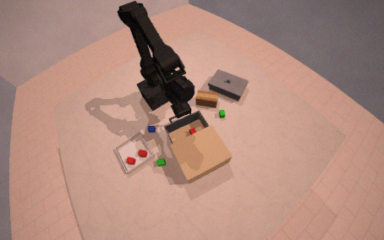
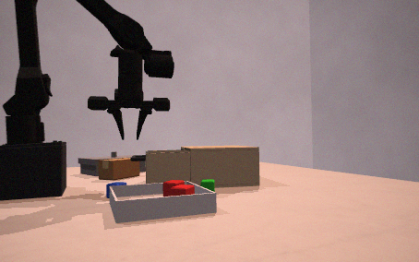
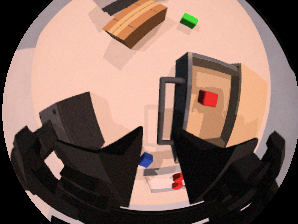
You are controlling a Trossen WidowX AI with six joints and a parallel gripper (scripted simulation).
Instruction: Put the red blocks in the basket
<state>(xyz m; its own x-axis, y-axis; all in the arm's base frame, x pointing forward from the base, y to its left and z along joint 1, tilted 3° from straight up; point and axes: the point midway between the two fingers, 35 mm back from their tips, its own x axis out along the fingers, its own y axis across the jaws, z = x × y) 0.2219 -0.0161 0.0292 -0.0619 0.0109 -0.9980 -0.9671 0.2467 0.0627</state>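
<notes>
The drawer is 90 mm ahead of my hand, 20 mm to the right of it and 110 mm below it. Also, from my hand: small brown box (180 mm to the left, 110 mm below); then tan drawer cabinet (170 mm ahead, 40 mm to the right, 100 mm below); then blue block (60 mm behind, 140 mm to the right, 130 mm below).
</notes>
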